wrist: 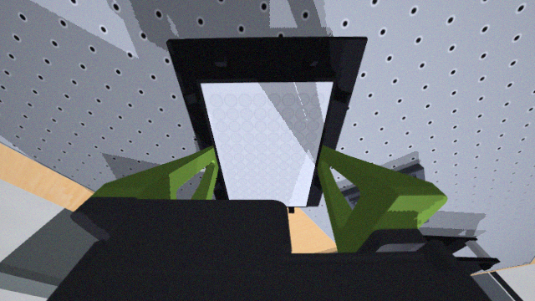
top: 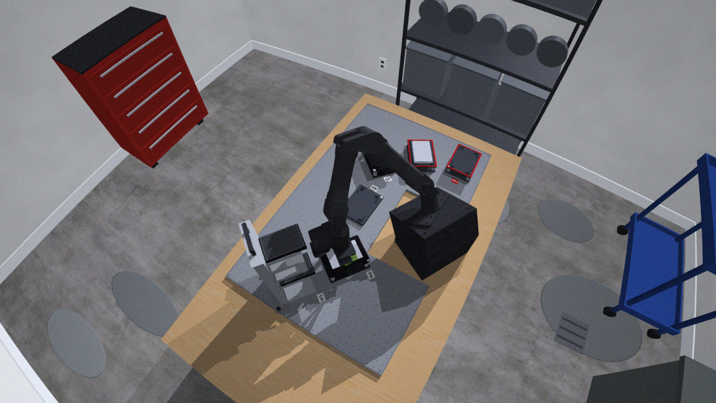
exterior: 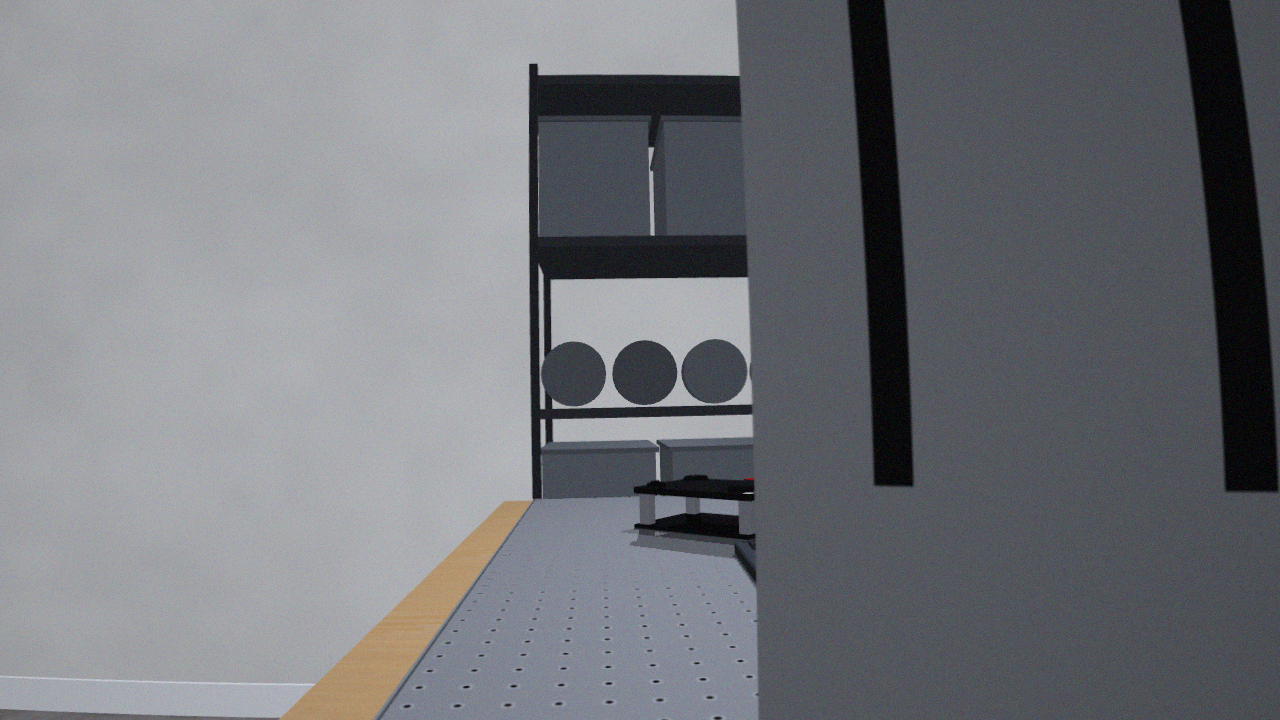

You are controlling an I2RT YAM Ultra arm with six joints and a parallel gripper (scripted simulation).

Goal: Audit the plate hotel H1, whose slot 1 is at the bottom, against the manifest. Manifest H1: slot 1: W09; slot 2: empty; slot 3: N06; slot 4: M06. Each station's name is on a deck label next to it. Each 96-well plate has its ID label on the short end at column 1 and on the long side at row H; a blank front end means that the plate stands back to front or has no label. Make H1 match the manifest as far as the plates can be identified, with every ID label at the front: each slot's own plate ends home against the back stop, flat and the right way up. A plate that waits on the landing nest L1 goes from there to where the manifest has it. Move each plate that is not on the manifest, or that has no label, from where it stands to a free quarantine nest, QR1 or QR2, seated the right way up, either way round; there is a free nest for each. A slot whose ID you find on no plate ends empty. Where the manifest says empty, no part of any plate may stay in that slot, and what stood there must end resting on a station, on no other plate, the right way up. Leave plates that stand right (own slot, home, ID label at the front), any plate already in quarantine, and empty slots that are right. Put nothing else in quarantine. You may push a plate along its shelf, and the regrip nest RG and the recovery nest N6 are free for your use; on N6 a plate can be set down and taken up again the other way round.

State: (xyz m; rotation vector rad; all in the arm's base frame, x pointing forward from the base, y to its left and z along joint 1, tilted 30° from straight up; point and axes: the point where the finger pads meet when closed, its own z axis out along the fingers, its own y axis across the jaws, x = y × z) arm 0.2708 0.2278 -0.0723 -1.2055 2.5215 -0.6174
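Now: hand 11 cm past the RG deck label, 7 cm above it and 1 cm to the right of it. Round my hand: white plate (61 cm to the right, 11 cm behind, 3 cm below); H1 deck label (16 cm to the left, 7 cm below, 2 cm ahead); grey hotel wall (19 cm to the left, 18 cm ahead, 12 cm above).
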